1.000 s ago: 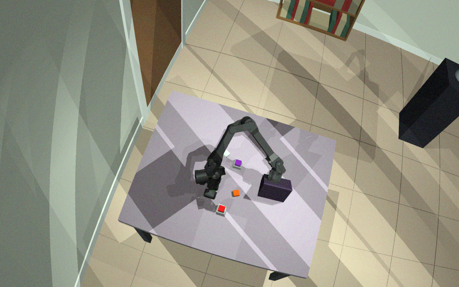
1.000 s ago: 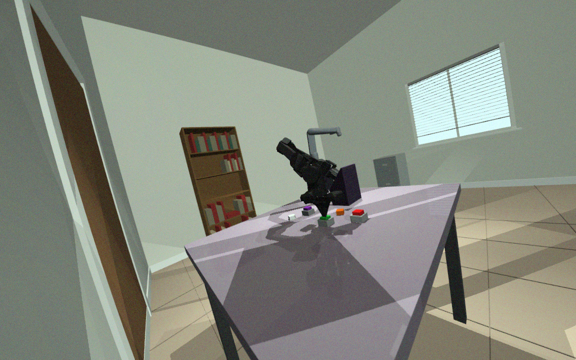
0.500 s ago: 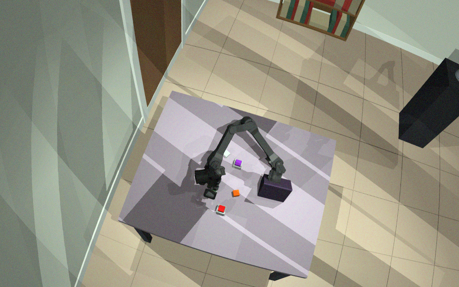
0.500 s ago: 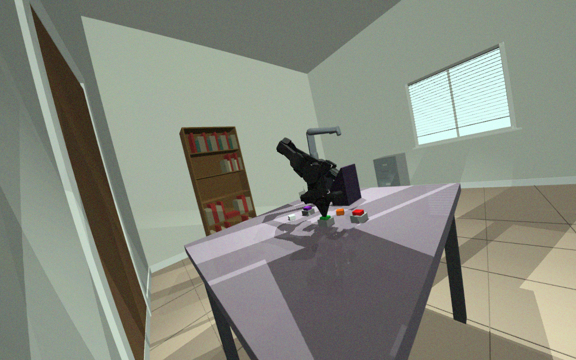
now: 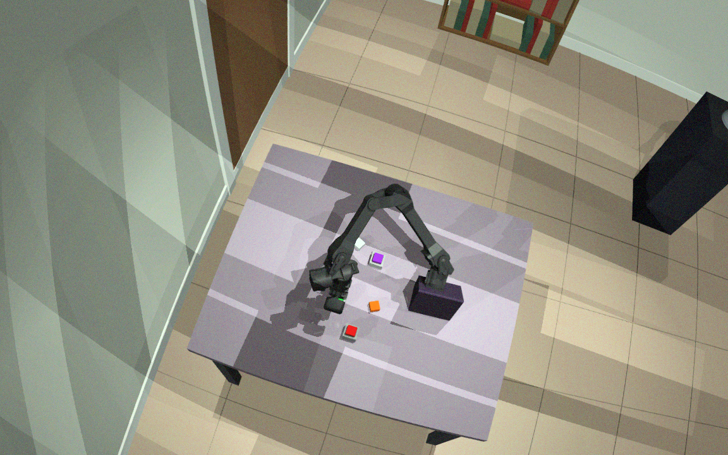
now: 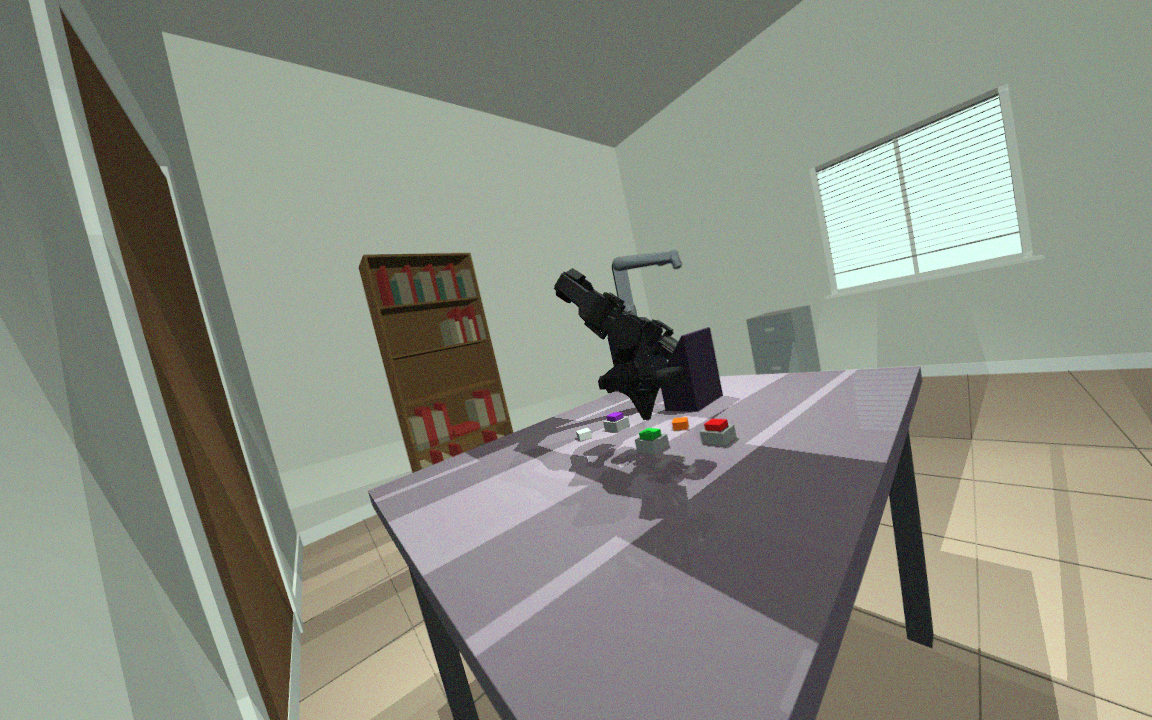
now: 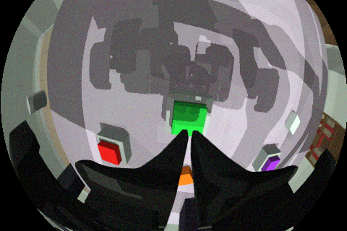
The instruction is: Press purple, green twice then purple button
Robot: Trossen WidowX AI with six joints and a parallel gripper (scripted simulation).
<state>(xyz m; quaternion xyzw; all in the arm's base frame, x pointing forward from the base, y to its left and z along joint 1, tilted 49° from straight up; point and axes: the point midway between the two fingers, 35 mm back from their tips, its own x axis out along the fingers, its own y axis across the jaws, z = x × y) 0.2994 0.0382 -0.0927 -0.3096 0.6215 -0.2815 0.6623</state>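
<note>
The green button is 3 cm below my gripper tip. The rest, counted from my gripper tip: red button 10 cm to the left, 8 cm behind, 3 cm below; then purple button 18 cm to the right, 9 cm behind, 3 cm below; then orange block 13 cm behind, 5 cm below, 1 cm to the right.
</note>
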